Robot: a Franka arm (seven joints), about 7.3 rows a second.
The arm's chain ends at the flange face. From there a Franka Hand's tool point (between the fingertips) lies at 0.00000 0.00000 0.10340 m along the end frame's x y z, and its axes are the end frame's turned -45 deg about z.
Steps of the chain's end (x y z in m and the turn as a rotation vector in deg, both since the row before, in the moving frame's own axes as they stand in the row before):
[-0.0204, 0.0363, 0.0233, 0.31, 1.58, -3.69]
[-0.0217, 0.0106, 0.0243, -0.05, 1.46, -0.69]
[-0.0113, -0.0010, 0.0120, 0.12, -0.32, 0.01]
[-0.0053, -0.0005, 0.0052, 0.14, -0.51, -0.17]
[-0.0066, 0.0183, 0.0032, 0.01, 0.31, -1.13]
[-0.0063, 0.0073, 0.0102, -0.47, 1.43, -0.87]
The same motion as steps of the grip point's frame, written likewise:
[-0.0376, 0.0128, 0.0233, -0.90, 1.34, -3.69]
[-0.0210, -0.0059, 0.0243, -1.07, 1.00, -0.69]
[-0.0075, -0.0093, 0.0120, 0.31, -0.14, 0.01]
[-0.0039, -0.0049, 0.0052, 0.46, -0.26, -0.17]
[-0.0172, 0.0087, 0.0032, -0.21, 0.23, -1.13]
[-0.0084, 0.0031, 0.0102, -1.34, 0.68, -0.87]

